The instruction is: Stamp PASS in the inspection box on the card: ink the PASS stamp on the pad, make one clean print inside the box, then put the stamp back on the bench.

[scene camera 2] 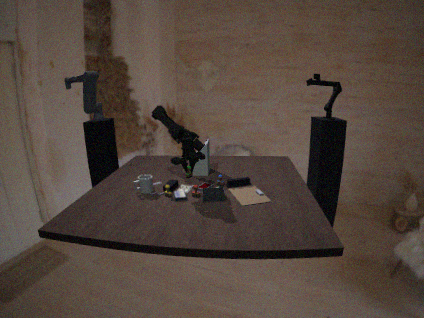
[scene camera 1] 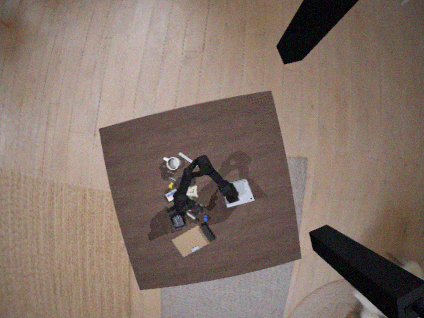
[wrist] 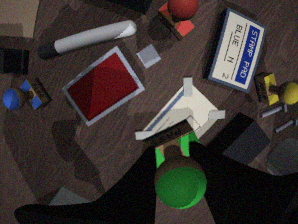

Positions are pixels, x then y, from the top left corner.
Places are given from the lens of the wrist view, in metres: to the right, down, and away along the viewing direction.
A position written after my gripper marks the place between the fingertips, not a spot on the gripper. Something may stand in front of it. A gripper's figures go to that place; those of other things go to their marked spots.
my gripper (wrist: pixel 172 149): 0.02, 0.03, 0.10
green-knobbed stamp (wrist: pixel 180 182): 0.01, 0.03, 0.06
